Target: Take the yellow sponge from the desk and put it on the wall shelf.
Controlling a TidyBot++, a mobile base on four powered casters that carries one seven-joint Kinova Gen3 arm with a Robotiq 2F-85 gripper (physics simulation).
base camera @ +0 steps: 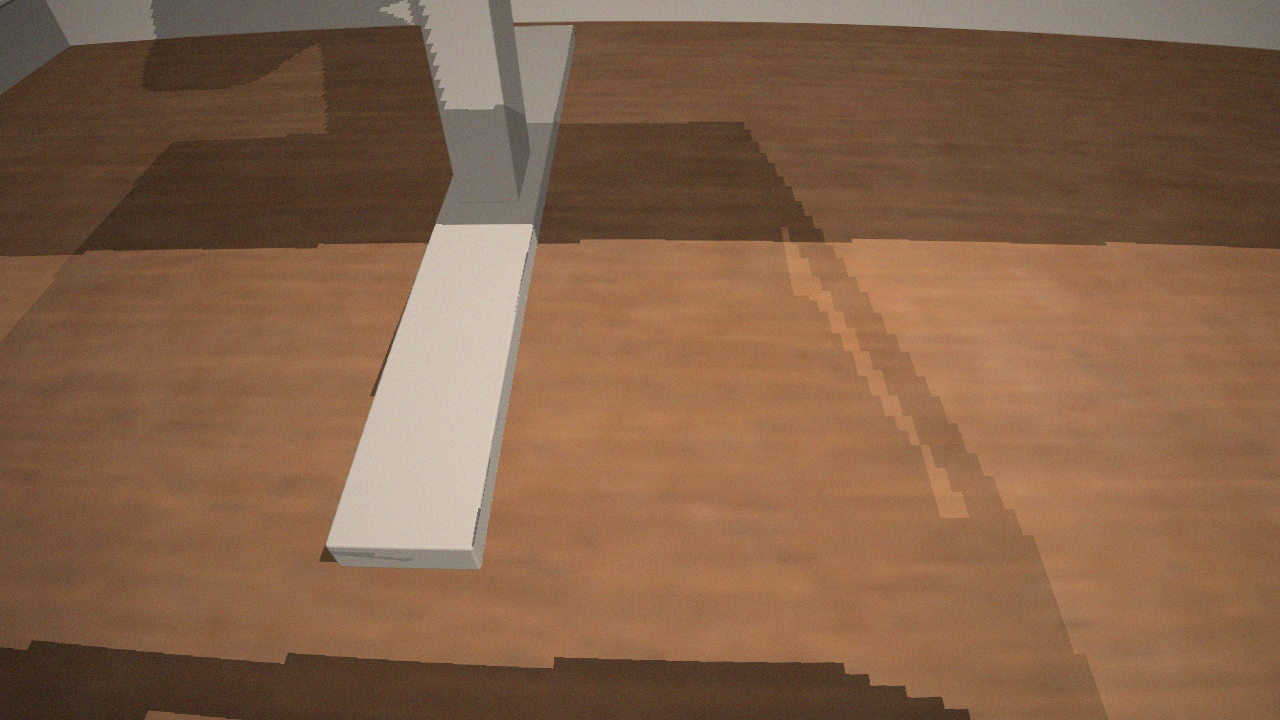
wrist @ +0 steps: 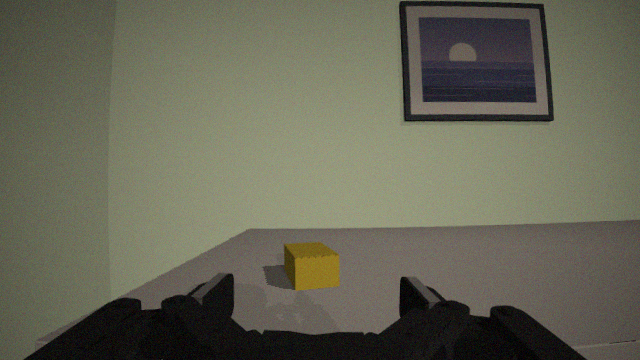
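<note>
The yellow sponge (wrist: pixel 317 272) is a small block that lies on the grey desk top (wrist: pixel 475 280), toward the desk's left end, in the wrist view. My gripper (wrist: pixel 316 294) is open and empty, its two dark fingers wide apart at the bottom of the wrist view. The sponge shows beyond the fingertips, a little left of the midline between them, and no finger touches it. In the base camera view the sponge and the gripper do not show. The wall shelf does not show in either view.
In the base camera view, the desk's pale foot (base camera: pixel 429 385) runs along the wooden floor (base camera: pixel 716 402), with an upright leg (base camera: pixel 478 53) rising from it. A framed picture (wrist: pixel 477 110) hangs on the green wall (wrist: pixel 250 125) behind the desk. A wall corner is at the left.
</note>
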